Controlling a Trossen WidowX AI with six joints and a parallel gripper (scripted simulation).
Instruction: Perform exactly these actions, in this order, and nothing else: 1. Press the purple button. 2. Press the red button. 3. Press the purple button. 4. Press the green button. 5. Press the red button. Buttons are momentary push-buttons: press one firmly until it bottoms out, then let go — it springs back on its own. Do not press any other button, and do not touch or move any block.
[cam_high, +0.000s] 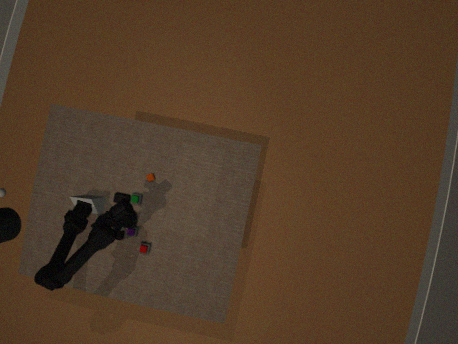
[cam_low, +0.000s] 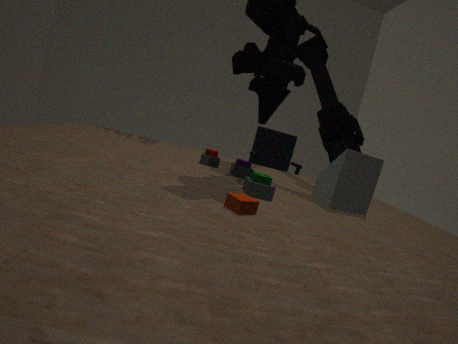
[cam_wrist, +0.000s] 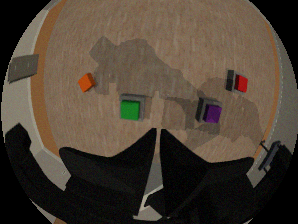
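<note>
Now: gripper tip 2 cm past the green button, 5 cm to the right of it and 10 cm above it. From my gripper tip the other things lie so: red button (9 cm ahead, 17 cm to the right, 10 cm below); orange block (1 cm ahead, 17 cm to the left, 12 cm below); purple button (1 cm ahead, 11 cm to the right, 10 cm below).
</note>
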